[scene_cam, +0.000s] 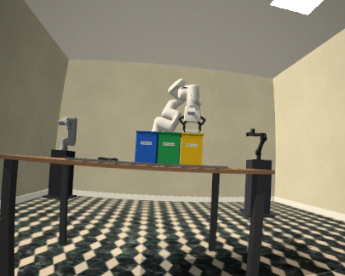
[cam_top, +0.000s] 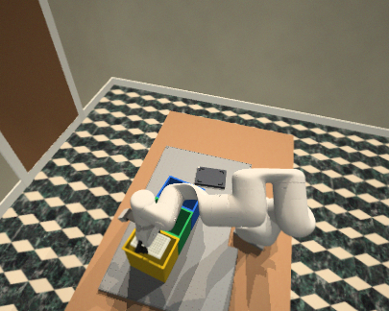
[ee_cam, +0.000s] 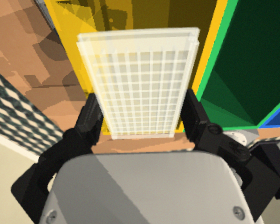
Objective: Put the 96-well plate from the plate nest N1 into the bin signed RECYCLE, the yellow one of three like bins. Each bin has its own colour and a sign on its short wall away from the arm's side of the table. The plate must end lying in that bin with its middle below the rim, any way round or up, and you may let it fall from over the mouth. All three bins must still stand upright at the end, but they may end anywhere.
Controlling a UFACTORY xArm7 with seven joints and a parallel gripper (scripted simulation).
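My hand is 10 mm above the white 96-well plate. Round my hand: blue bin (260 mm to the right, 120 mm below); yellow bin (120 mm below); green bin (130 mm to the right, 120 mm below).
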